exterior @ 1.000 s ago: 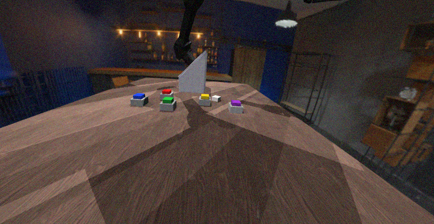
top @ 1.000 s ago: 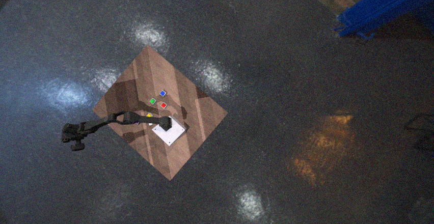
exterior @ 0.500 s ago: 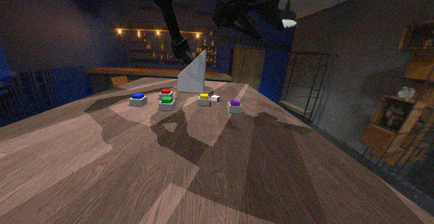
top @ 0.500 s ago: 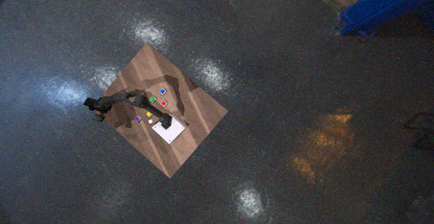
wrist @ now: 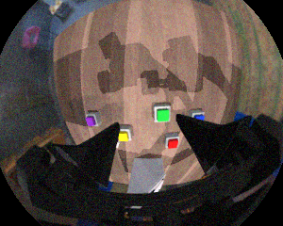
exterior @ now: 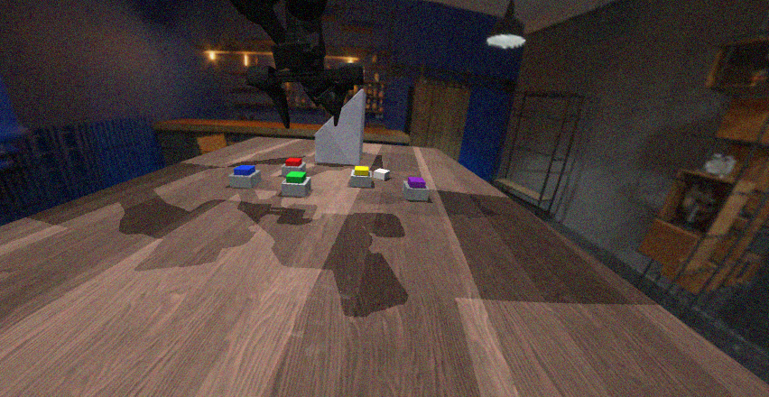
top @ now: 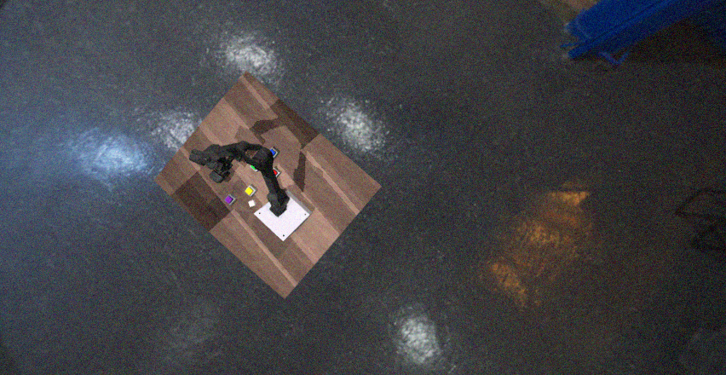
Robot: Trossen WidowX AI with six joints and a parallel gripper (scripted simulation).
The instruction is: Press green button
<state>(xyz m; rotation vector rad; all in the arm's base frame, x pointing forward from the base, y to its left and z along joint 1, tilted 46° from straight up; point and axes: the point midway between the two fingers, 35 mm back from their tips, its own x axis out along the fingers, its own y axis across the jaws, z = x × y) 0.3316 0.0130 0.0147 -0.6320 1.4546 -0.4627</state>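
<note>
My gripper tip is now 4 cm past the green button, 4 cm to the left of it and 11 cm above it. From my gripper tip the other things lie so: blue button (6 cm behind, 17 cm to the right, 11 cm below); then yellow button (11 cm behind, 9 cm to the left, 11 cm below); then purple button (6 cm behind, 21 cm to the left, 11 cm below).
</note>
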